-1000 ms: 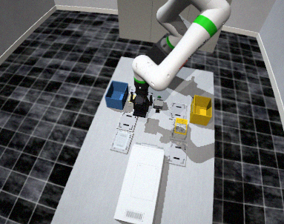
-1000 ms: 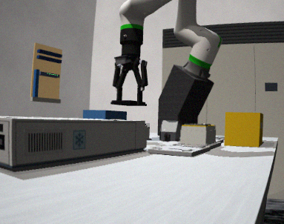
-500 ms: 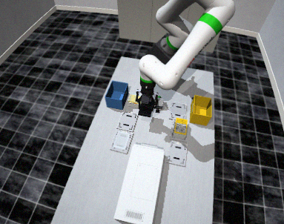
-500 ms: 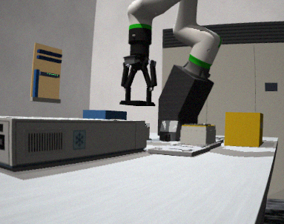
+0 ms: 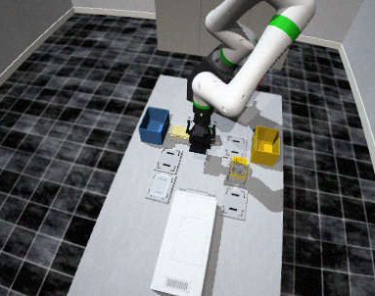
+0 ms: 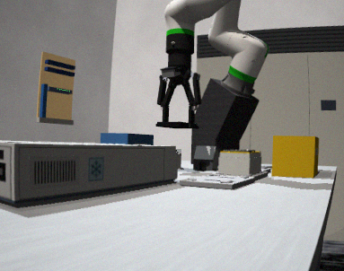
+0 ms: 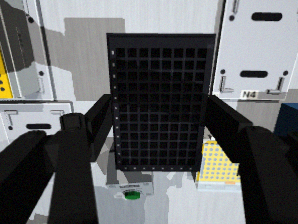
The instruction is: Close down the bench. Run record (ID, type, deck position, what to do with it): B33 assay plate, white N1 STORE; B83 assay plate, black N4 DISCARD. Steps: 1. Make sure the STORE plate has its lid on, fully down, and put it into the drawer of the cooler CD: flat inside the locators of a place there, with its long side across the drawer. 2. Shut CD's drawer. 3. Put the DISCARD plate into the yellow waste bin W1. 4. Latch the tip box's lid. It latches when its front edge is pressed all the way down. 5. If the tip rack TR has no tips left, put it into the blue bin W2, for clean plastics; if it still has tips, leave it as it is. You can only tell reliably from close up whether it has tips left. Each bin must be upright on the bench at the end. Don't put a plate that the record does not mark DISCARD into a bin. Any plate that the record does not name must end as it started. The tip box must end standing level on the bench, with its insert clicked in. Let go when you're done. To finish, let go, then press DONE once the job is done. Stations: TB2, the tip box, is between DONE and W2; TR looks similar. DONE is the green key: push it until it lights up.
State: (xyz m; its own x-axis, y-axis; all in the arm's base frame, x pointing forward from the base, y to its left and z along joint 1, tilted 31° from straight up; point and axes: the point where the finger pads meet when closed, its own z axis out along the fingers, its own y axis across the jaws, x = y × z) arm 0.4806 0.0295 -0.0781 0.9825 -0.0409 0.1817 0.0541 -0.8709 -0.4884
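Now: hand 15 cm past the yellow bin W1, 36 cm to the right of it and 13 cm above it. From my hand the other things lie so: clear tip box lid: 12 cm behind, 14 cm to the right, 11 cm below; black assay plate: 2 cm below; green done key: 18 cm behind, 3 cm to the left, 10 cm below.
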